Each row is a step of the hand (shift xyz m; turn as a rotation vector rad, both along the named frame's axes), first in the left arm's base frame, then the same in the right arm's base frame.
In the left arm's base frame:
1: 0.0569 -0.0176 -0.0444 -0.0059 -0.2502 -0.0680
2: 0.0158 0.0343 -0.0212 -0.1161 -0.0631 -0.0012
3: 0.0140 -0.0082 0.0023 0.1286 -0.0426 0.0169
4: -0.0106 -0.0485 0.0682 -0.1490 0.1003 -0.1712
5: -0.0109 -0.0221 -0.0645 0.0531 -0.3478 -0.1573
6: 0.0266 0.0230 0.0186 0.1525 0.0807 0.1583
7: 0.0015 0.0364 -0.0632 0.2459 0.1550 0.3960
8: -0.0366 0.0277 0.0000 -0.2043 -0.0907 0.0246
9: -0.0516 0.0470 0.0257 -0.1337 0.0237 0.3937
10: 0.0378 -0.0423 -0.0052 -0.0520 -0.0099 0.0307
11: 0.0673 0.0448 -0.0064 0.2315 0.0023 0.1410
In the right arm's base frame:
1: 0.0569 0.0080 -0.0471 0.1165 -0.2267 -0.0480
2: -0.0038 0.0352 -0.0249 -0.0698 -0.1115 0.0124
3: 0.0163 0.0000 0.0019 0.1333 0.0277 0.0104
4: 0.0166 -0.0401 0.0723 -0.1838 -0.0037 -0.1667
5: -0.0004 -0.0312 -0.0616 0.2135 -0.2916 -0.1338
6: 0.0123 0.0349 0.0147 0.0971 0.1609 0.1397
7: -0.0184 0.0257 -0.0657 0.1483 0.2955 0.3633
8: -0.0455 0.0061 0.0006 -0.1321 -0.1759 0.0468
9: -0.0673 0.0182 0.0258 -0.1169 -0.0040 0.3997
10: 0.0536 -0.0187 -0.0048 -0.0395 -0.0308 0.0352
11: 0.0362 0.0710 -0.0149 0.2040 0.1298 0.1226

